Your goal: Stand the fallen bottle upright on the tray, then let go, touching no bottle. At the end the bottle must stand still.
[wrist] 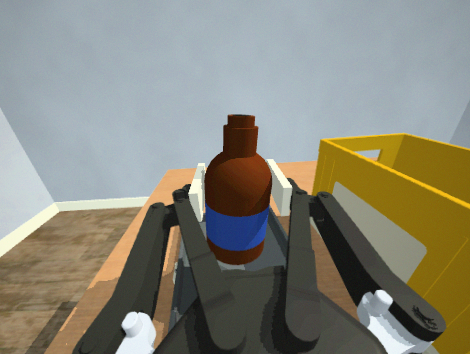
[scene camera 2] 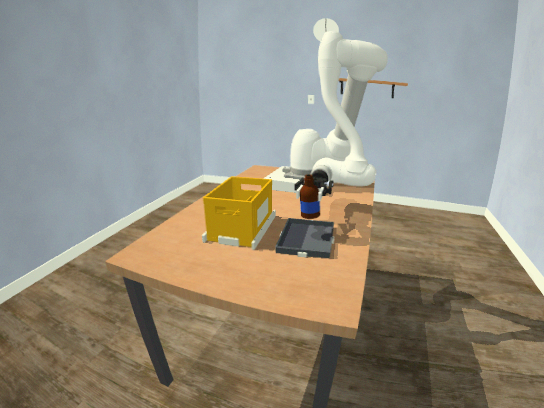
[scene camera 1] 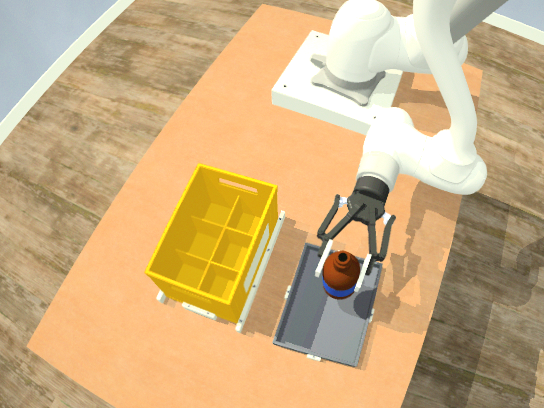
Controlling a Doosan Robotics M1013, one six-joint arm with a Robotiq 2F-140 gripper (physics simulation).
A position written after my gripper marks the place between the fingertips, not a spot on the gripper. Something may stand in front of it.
I see my gripper (scene camera 1: 337, 281) and a brown bottle (scene camera 1: 341, 270).
The brown bottle shows as well in the wrist view (wrist: 238, 182). My gripper is seen too in the wrist view (wrist: 236, 172).
